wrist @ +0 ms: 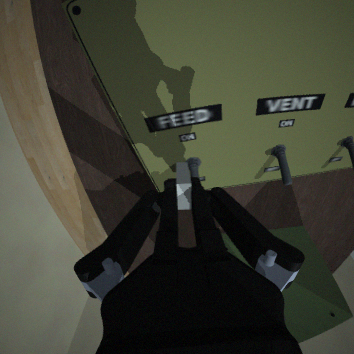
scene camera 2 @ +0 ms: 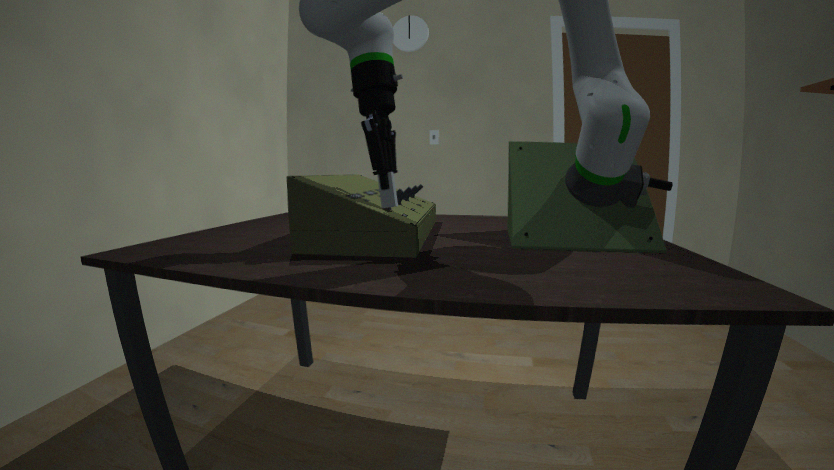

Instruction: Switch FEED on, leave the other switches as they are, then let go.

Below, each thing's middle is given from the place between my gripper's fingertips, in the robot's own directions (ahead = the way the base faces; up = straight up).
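Labels:
Olive switch box point(scene camera 2: 342, 215): 1 cm below my hand, 12 cm ahead of it, 17 cm to the right of it.

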